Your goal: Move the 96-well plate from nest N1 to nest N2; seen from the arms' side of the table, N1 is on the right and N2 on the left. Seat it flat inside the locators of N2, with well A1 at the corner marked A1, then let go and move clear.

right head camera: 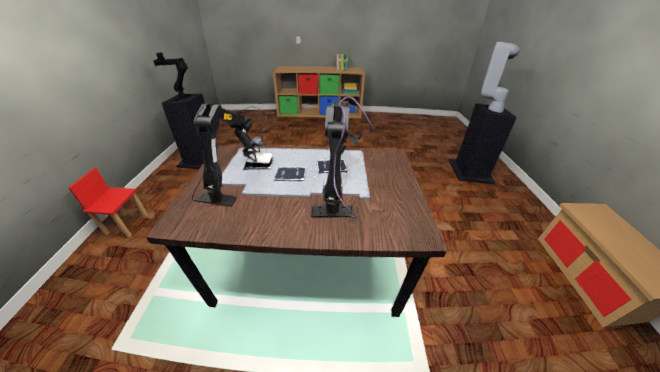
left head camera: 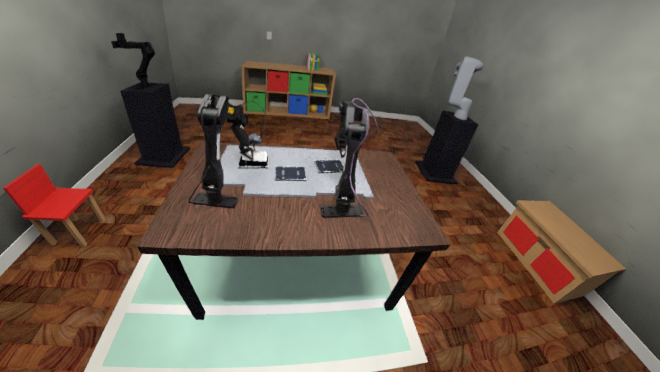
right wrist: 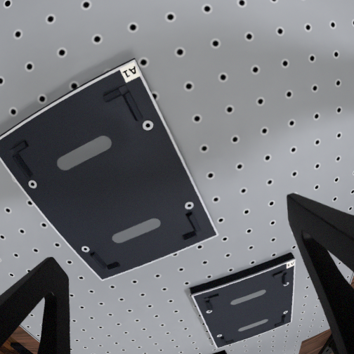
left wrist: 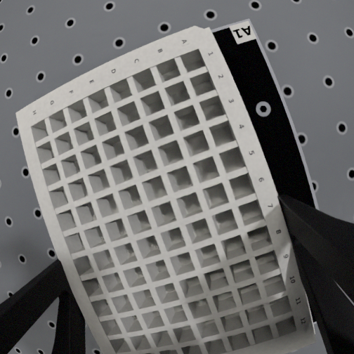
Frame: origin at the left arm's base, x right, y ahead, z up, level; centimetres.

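Seen in the pictures: left gripper, fingertip midpoint: (right head camera: 258,157) (left head camera: 253,156); right gripper, fingertip midpoint: (left head camera: 340,153); left arm's base, link origin: (right head camera: 217,199) (left head camera: 215,201); right arm's base, link origin: (right head camera: 332,212) (left head camera: 342,211).
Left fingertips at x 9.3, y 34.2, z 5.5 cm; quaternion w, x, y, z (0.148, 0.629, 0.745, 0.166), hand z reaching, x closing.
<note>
Offsets run from my left fingertips to a thing's top centre. Level surfaces: height alone.
The white 96-well plate {dy +0.2, dx +0.7, dz +1.6 cm} (left head camera: 258,157) (right head camera: 263,158) (left wrist: 165,185) is between the fingers of my left gripper (left wrist: 169,242), which is shut on its long sides. It is over the black nest N2 {dy -0.6, dx -0.1, dz -2.6 cm} (right head camera: 251,165) (left wrist: 252,75), at the far left. In the left wrist view the plate's A1 corner is at the same end as the nest's A1 label, but a black strip shows along the plate's right side. Height and seating are hard to tell. Nest N1 {dy +4.1, dx +43.5, dz -2.6 cm} (left head camera: 329,166) (right wrist: 107,170) is empty at the right. My right gripper (right wrist: 166,242) is open and empty.
A middle nest {dy -7.9, dx +22.0, dz -2.6 cm} (left head camera: 290,173) (right head camera: 290,174) (right wrist: 247,312) lies between N1 and N2. The nests are on a grey perforated board {dz -4.1 cm} (left head camera: 280,190) (right head camera: 280,190) on the wooden table {dz -5.4 cm} (left head camera: 280,225) (right head camera: 280,225). My right arm stands in front of N1 in the right head view.
</note>
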